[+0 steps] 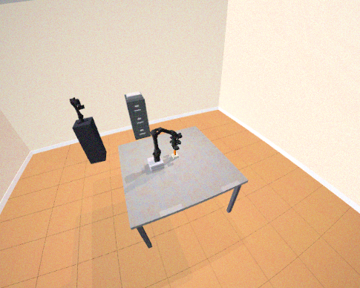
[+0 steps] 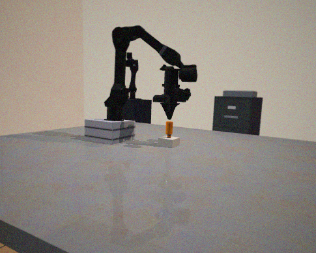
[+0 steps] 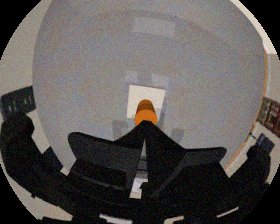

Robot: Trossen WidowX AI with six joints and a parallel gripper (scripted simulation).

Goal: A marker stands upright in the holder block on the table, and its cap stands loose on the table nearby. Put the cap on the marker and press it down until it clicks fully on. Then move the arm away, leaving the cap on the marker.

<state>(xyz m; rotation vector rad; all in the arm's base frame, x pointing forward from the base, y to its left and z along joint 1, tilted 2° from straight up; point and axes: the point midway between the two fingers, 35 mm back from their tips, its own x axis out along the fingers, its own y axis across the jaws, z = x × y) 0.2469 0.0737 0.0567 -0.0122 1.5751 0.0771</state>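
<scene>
Right now the orange cap is 30 mm below my gripper tip. Also, from my gripper tip: white holder block: 90 mm below.
</scene>
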